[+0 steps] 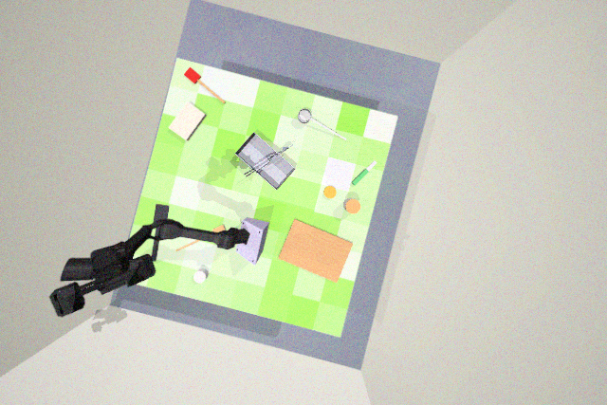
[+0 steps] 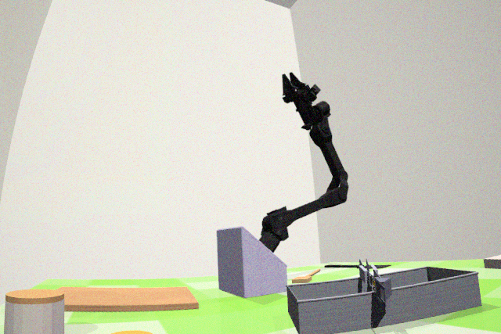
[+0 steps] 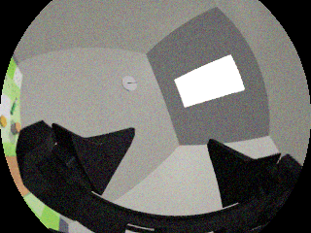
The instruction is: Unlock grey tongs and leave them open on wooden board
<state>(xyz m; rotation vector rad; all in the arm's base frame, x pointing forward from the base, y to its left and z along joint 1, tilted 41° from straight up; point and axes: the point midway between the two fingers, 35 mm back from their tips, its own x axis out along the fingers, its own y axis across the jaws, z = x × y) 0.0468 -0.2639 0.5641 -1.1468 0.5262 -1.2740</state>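
Now: the grey roasting tin 41 cm ahead of my gripper tip, 11 cm to the right of it and 71 cm below it. Also, from my gripper tip: wooden board (3 cm ahead, 54 cm to the right, 73 cm below); white cylinder (31 cm behind, 2 cm to the left, 72 cm below); black spatula (15 cm behind, 34 cm to the left, 73 cm below).
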